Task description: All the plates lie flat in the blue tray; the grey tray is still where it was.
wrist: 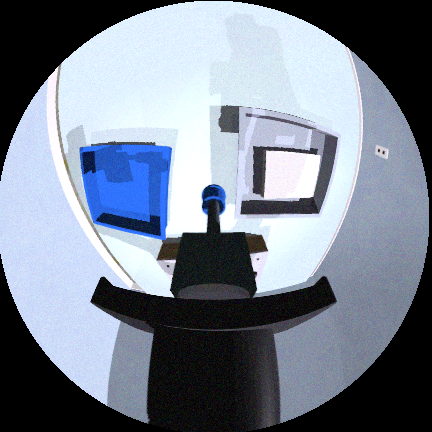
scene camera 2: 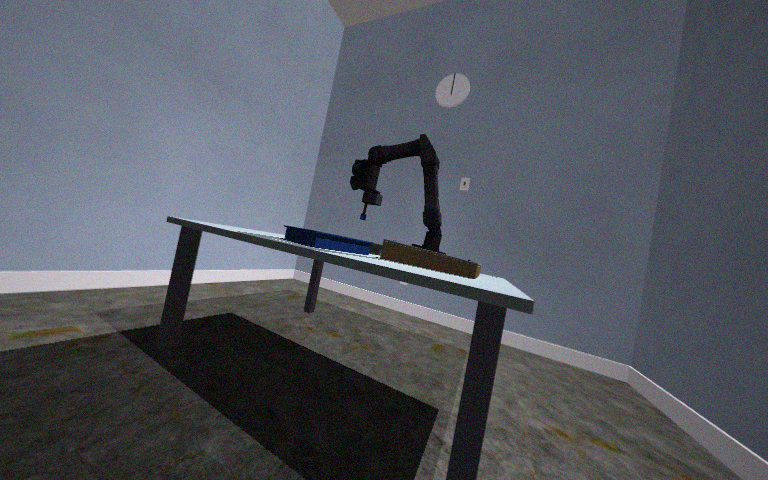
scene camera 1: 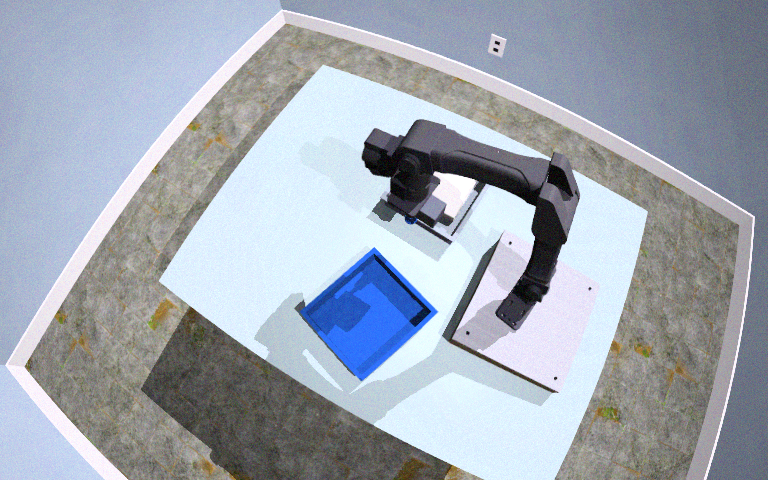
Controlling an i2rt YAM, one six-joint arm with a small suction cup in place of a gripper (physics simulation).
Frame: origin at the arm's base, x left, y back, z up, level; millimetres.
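Seen in the pictures: hand at its tool point: (wrist: pixel 213 194) (scene camera 2: pixel 362 219) (scene camera 1: pixel 410 218); arm's base at its link origin: (scene camera 2: pixel 429 251) (scene camera 1: pixel 527 291).
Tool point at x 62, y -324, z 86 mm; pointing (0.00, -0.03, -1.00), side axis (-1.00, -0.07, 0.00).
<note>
Offsets run from my tool point to a thing's top centre. Level surfaces: height alone.
The blue tray @(dx +218, dy +47, dz -96 mm) (scene camera 1: pixel 362 339) (scene camera 2: pixel 339 243) (wrist: pixel 132 200) lies on the table; no plate shows inside it. The grey tray @(dx -167, dy -25, dz -96 mm) (scene camera 1: pixel 465 217) (wrist: pixel 248 145) stands apart from it, partly hidden under the arm in scene camera 1. A pale, square plate @(dx -183, dy -10, dz -121 mm) (scene camera 1: pixel 453 195) (wrist: pixel 290 175) lies flat in the grey tray; its dark side looks thick, and I cannot tell whether it is a stack. My suction cup (scene camera 1: pixel 410 219) (scene camera 2: pixel 363 216) (wrist: pixel 213 195) is blue, has nothing on it and points down. It hangs well above the table, between the two trays in the wrist view.
The arm stands on a thick pale block (scene camera 1: pixel 566 339) (scene camera 2: pixel 430 259) (wrist: pixel 170 265) with brown sides, beside the blue tray. The trays and the block are on a pale table @(dz -146 mm) (scene camera 1: pixel 254 226) (scene camera 2: pixel 509 288). Walls with a white baseboard surround the floor.
</note>
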